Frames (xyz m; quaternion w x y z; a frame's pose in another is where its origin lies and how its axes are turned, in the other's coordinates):
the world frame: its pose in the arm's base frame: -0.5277 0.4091 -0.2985 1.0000 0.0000 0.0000 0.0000
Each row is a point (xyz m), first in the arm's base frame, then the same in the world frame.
Working: the arm's base frame: its pose in the world frame: 0.5277 -0.4091 0.2985 1.0000 0.0000 0.0000 0.0000

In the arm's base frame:
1: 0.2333 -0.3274 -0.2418
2: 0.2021 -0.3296 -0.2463
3: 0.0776 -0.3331 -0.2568
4: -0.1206 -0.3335 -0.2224
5: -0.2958 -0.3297 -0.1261
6: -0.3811 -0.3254 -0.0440
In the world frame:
1: 0.7610 -0.7365 0.0567
2: 0.7298 -0.7387 0.0522
3: 0.6053 -0.7422 0.0417
4: 0.4071 -0.7426 0.0761
5: 0.2319 -0.7388 0.1724
6: 0.1466 -0.7345 0.2545

